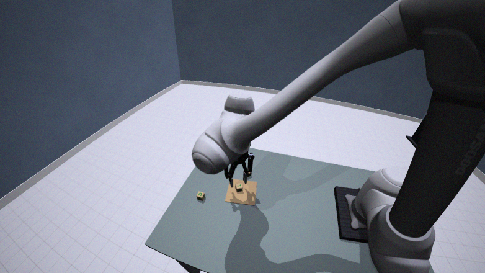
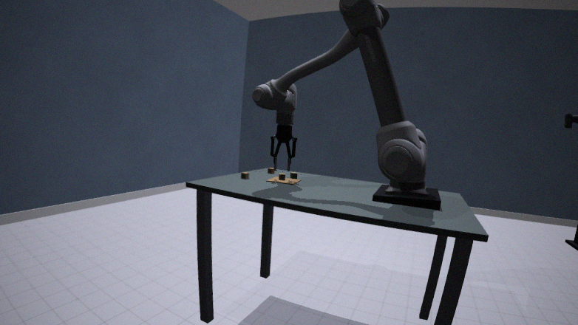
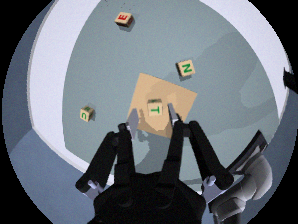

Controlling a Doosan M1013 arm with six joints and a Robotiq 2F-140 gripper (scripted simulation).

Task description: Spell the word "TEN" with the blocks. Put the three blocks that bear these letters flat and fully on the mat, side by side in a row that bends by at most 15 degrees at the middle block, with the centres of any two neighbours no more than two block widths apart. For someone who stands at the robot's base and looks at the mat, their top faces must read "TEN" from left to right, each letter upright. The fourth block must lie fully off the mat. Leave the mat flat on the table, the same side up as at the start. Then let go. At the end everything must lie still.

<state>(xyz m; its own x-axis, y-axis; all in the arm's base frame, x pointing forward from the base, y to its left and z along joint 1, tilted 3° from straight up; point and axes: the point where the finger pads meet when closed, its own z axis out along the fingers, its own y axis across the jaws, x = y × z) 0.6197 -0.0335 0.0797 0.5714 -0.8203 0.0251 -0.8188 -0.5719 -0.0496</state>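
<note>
The block lies 60 mm below my hand. The rest, counted from my hand: tan mat 80 mm below, 20 mm behind, 10 mm to the left.
</note>
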